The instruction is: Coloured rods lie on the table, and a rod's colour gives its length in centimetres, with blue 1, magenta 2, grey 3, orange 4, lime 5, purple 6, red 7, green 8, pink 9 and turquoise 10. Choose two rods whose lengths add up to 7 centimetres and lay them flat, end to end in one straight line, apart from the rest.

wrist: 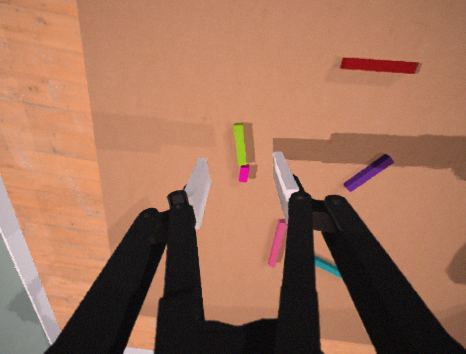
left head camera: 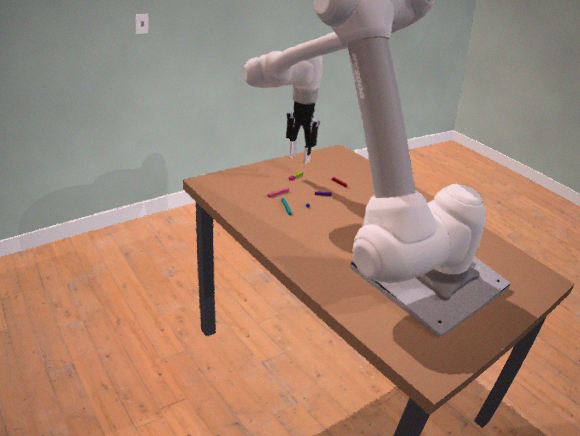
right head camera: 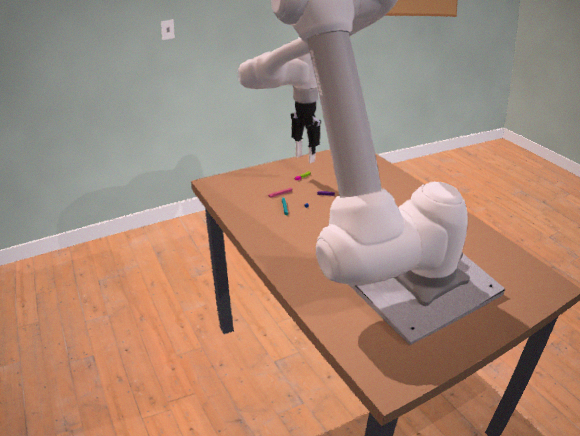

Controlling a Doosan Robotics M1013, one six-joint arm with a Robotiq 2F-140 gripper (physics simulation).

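Places are measured from the arm's base along level axes (x ahead, y left, z up), in centimetres.
Pixels of known places: gripper, between the fingertips: (wrist: 240, 168) (left head camera: 299, 159) (right head camera: 305, 159); arm's base, origin of its link: (left head camera: 440, 272) (right head camera: 426, 275).
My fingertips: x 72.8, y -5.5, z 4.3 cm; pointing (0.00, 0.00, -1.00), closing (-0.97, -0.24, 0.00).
Ahead of a thing's pixels: the offset from my fingertips to its top centre. Level surfaces: height alone.
A lime rod @(dx +0.0, dy +0.0, dz -6.0 cm) (left head camera: 298, 175) (right head camera: 305, 174) (wrist: 240, 144) lies flat on the table @(dz -7.0 cm) (left head camera: 295, 250). A short magenta rod @(dx -1.0, dy +3.7, dz -6.0 cm) (left head camera: 292, 178) (right head camera: 298, 178) (wrist: 244, 173) lies at its end, touching or nearly so. In the wrist view the two make a slight bend, with the magenta rod turned a little from the lime one's line. My gripper (left head camera: 300, 159) (right head camera: 305, 158) (wrist: 240, 168) is open and empty, above the table over this pair, with its fingers on either side of them in the wrist view.
A pink rod @(dx -7.8, dy +14.9, dz -6.0 cm) (left head camera: 278, 193) (right head camera: 280, 192) (wrist: 277, 243), turquoise rod @(dx -16.9, dy +18.3, dz -6.0 cm) (left head camera: 286, 206) (right head camera: 285, 206) (wrist: 328, 266), purple rod @(dx -16.3, dy +1.4, dz -6.0 cm) (left head camera: 323, 193) (right head camera: 326, 193) (wrist: 369, 173), red rod @(dx -12.4, dy -10.3, dz -6.0 cm) (left head camera: 339, 182) (wrist: 379, 65) and tiny blue rod @(dx -20.2, dy +11.8, dz -6.0 cm) (left head camera: 308, 205) (right head camera: 306, 205) lie apart from the pair. The arm hides the red rod in the right head view.
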